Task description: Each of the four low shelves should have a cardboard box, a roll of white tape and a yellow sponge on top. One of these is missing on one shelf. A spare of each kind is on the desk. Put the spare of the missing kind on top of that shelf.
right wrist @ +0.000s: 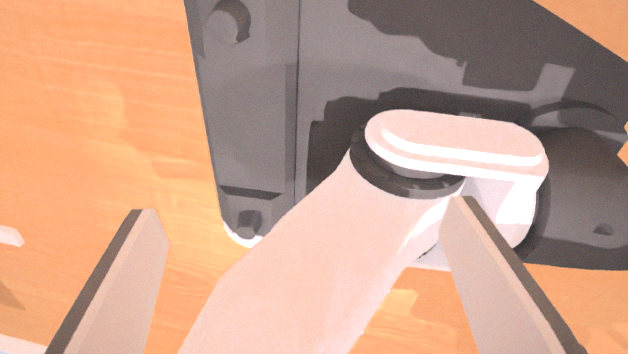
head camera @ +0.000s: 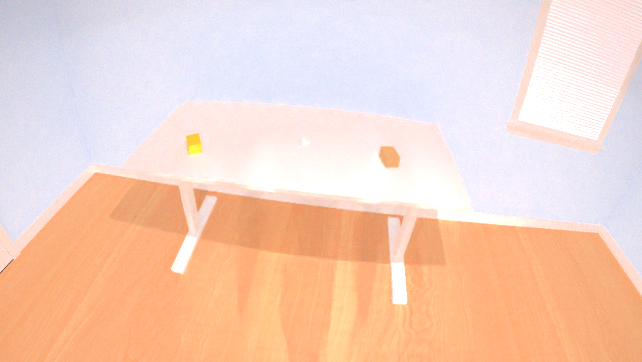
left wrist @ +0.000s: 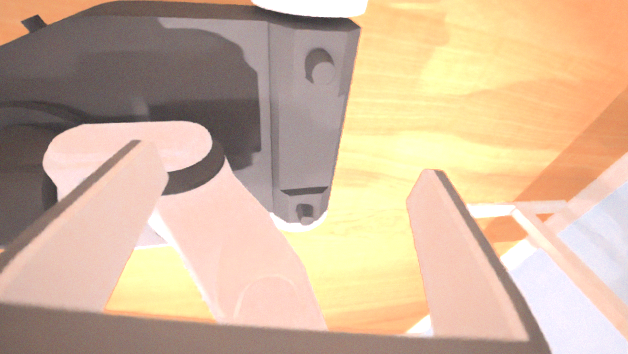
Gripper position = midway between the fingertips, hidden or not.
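Head camera: white desk (head camera: 254, 146), window with blinds (head camera: 575, 77). Left wrist view: my left gripper (left wrist: 290, 172). Right wrist view: my right gripper (right wrist: 305, 220).
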